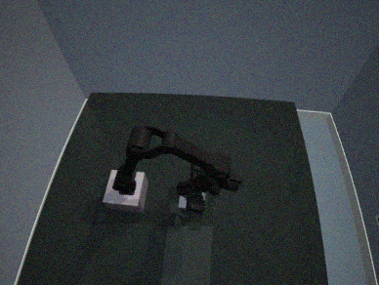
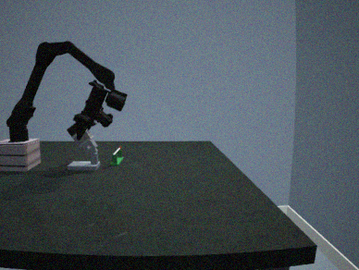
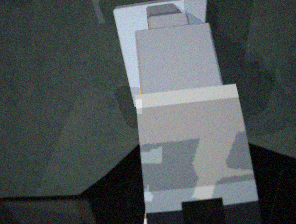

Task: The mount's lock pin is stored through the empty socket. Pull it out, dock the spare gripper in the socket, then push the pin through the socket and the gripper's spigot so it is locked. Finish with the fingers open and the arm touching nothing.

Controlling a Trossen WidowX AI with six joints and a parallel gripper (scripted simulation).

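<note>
My gripper tip is now 10 mm short of the spare gripper and 10 mm below it. Round my gripper tip: grey mount socket (30 mm ahead, 60 mm below); green rest (130 mm ahead, 100 mm to the left, 90 mm below).
</note>
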